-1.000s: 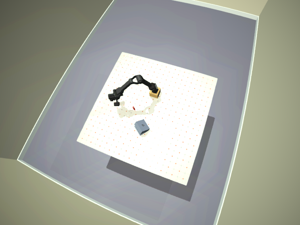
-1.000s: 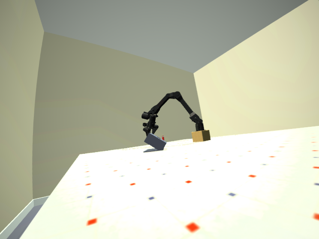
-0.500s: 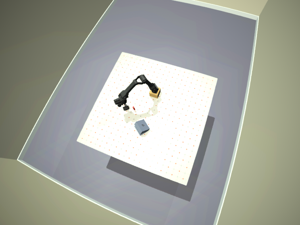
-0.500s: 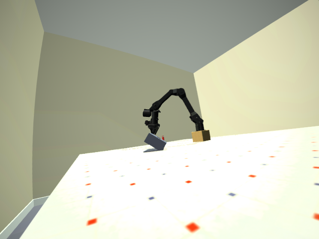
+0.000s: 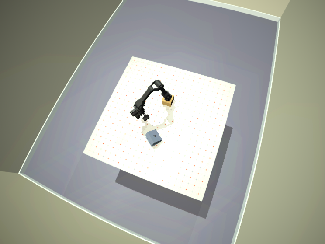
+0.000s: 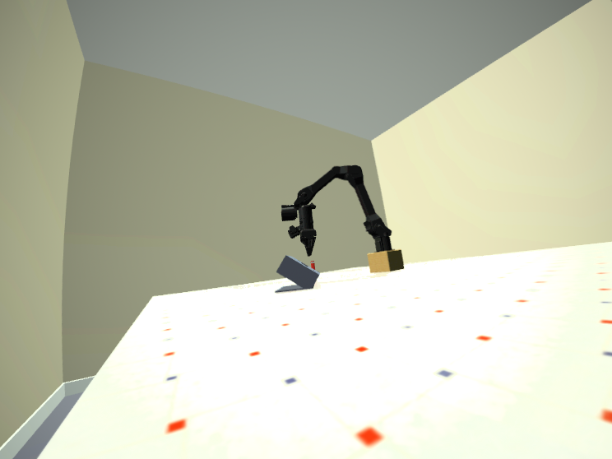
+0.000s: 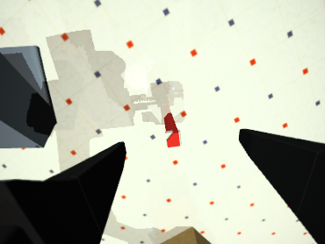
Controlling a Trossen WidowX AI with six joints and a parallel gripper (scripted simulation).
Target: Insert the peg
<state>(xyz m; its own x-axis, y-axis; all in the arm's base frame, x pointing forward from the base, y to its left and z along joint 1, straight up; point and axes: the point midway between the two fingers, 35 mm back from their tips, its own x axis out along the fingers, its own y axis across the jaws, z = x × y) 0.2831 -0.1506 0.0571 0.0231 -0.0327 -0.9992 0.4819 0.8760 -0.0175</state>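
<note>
Now: the peg 10 mm behind my gripper tip, 10 mm to the left of it and 50 mm below it. The rest, counted from my gripper tip: sloped panel: 150 mm ahead, 190 mm to the left, 60 mm below.
</note>
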